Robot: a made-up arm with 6 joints. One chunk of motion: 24 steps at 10 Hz.
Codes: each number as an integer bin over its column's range. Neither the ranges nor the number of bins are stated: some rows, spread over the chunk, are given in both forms.
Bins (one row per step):
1: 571 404 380 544 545 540
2: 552 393 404 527 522 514
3: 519 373 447 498 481 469
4: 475 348 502 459 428 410
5: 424 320 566 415 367 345
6: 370 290 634 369 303 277
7: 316 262 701 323 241 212
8: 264 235 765 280 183 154
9: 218 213 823 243 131 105
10: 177 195 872 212 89 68
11: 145 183 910 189 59 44
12: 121 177 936 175 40 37
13: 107 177 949 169 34 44
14: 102 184 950 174 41 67
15: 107 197 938 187 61 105
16: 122 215 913 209 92 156
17: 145 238 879 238 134 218
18: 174 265 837 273 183 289
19: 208 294 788 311 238 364
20: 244 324 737 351 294 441
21: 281 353 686 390 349 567
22: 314 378 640 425 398 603
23: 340 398 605 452 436 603
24: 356 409 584 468 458 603
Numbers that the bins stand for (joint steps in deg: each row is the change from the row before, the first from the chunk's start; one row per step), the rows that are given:
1: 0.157 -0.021 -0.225 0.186 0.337 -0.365
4: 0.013 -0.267 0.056 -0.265 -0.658 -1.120
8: -0.304 -0.765 0.661 -1.215 -2.743 -2.606
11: -0.482 -0.994 0.995 -1.697 -3.798 -3.245
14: -0.547 -0.990 1.087 -1.777 -3.951 -3.111
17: -0.482 -0.752 0.924 -1.437 -3.160 -2.234
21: -0.278 -0.245 0.479 -0.631 -1.331 -0.208
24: -0.165 0.001 0.245 -0.217 -0.403 0.001
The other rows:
2: 0.129 -0.069 -0.170 0.096 0.141 -0.516
3: 0.079 -0.157 -0.071 -0.058 -0.207 -0.777
5: -0.063 -0.391 0.203 -0.498 -1.177 -1.497
6: -0.144 -0.523 0.360 -0.742 -1.722 -1.892
7: -0.226 -0.646 0.514 -0.986 -2.249 -2.269
9: -0.373 -0.862 0.795 -1.411 -3.185 -2.890
10: -0.434 -0.941 0.908 -1.575 -3.543 -3.105
12: -0.518 -1.020 1.055 -1.772 -3.960 -3.285
13: -0.539 -1.020 1.085 -1.803 -4.011 -3.245
15: -0.539 -0.932 1.060 -1.708 -3.781 -2.890
16: -0.517 -0.853 1.002 -1.591 -3.517 -2.594
18: -0.439 -0.633 0.827 -1.252 -2.743 -1.822
19: -0.388 -0.505 0.714 -1.050 -2.275 -1.387
20: -0.334 -0.373 0.597 -0.838 -1.798 -0.940
22: -0.229 -0.135 0.373 -0.445 -0.914 0.001
23: -0.189 -0.047 0.293 -0.302 -0.590 0.001

